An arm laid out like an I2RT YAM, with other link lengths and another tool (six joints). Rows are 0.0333 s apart.
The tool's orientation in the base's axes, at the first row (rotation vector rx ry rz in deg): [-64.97, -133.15, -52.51]
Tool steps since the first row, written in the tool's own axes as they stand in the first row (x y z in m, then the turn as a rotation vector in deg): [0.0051, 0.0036, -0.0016, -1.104, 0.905, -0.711]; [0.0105, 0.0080, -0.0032, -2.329, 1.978, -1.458]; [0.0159, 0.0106, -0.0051, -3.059, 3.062, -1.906]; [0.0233, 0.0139, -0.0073, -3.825, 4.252, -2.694]
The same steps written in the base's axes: [0.0000, 0.0033, 0.0055, 1.426, -0.687, 0.194]; [0.0004, 0.0071, 0.0116, 3.061, -1.388, 0.407]; [-0.0006, 0.0099, 0.0171, 4.393, -1.604, 0.706]; [-0.0022, 0.0139, 0.0243, 5.852, -2.031, 1.265]
